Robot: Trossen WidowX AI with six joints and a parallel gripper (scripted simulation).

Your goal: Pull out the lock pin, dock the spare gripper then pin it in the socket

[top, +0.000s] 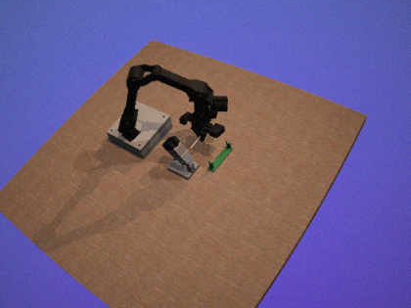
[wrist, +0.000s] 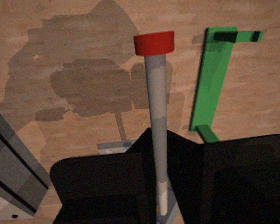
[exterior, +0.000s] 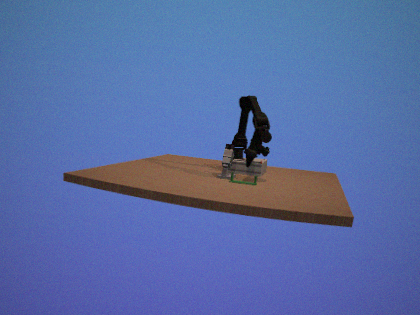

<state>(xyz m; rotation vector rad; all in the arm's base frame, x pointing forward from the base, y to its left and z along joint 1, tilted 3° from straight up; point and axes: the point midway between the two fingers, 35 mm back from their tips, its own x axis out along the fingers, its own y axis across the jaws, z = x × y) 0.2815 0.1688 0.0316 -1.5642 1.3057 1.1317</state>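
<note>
Right now my gripper tip is 11 cm to the left of the grey mount and 2 cm above it. The rest, counted from my gripper tip: spare gripper 2 cm behind, 12 cm to the right, 5 cm above; green rack 8 cm ahead, 1 cm to the left, 5 cm below.
</note>
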